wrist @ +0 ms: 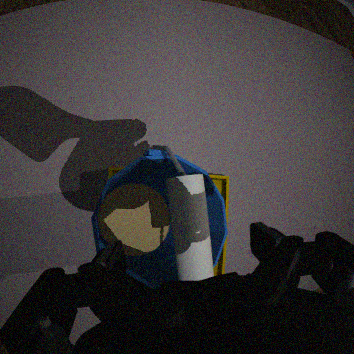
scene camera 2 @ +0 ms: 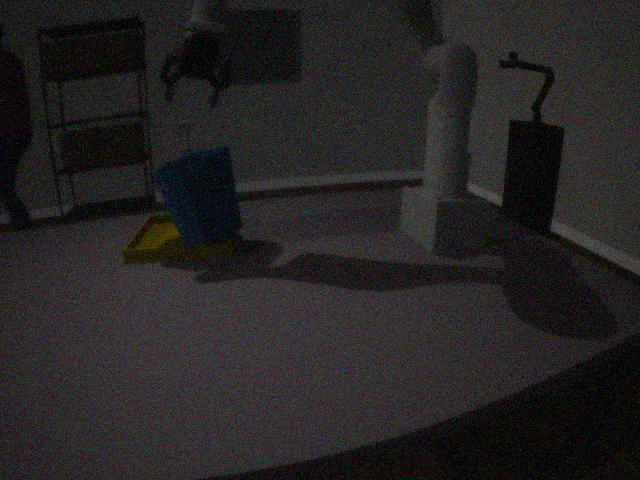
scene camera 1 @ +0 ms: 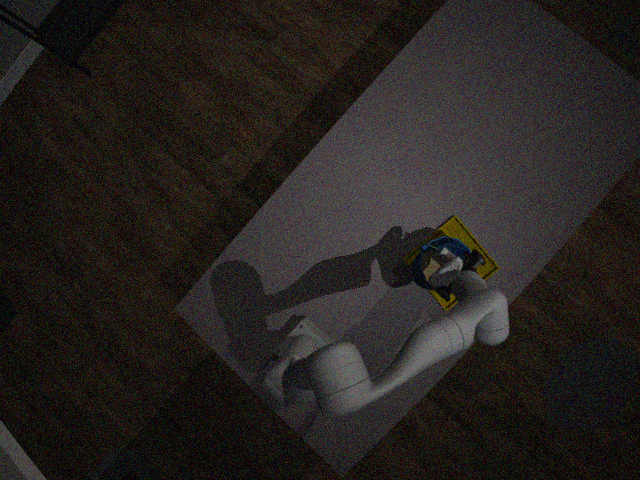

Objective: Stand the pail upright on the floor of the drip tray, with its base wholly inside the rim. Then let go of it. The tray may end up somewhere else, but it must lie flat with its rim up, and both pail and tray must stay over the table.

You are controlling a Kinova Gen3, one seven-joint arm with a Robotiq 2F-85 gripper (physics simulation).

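Places are measured from the arm's base along level axes (x up, y left, z back), in centimetres.
Pixels of known places: gripper, fingertip midpoint: (wrist: 187, 246) (scene camera 2: 190, 105); arm's base at its link origin: (scene camera 2: 442, 193) (scene camera 1: 304, 347).
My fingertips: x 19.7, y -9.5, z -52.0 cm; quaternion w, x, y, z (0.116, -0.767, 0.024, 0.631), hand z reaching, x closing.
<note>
Ahead of a thing's pixels: the offset from my fingertips to its middle. Level surfaces: height alone.
The blue pail (scene camera 1: 456, 244) (scene camera 2: 199, 196) (wrist: 218, 225) is tilted in scene camera 2, its mouth leaning left and its base over the right part of the tray. Its base edge looks raised at the right, by the rim; whether the base is wholly inside the rim cannot be told. The yellow drip tray {dx -28.8, dy -2.5, dz -4.0 cm} (scene camera 1: 462, 232) (scene camera 2: 149, 235) (wrist: 220, 186) lies on the table, rim up. The pail's pale handle grip {dx -4.9, dy +0.0, dz -1.7 cm} (scene camera 2: 184, 126) (wrist: 195, 260) stands above its mouth. My gripper (scene camera 2: 191, 102) (wrist: 187, 246) is open and empty above the grip, apart from it.
The robot's base (scene camera 2: 457, 227) stands on the table {dx -30.2 cm} (scene camera 1: 361, 155) to the right of the tray in scene camera 2. The tray is near the table's lower right edge in scene camera 1. A shelf rack (scene camera 2: 47, 124), a dark pedestal (scene camera 2: 532, 170) and a person (scene camera 2: 12, 129) are in the background.
</note>
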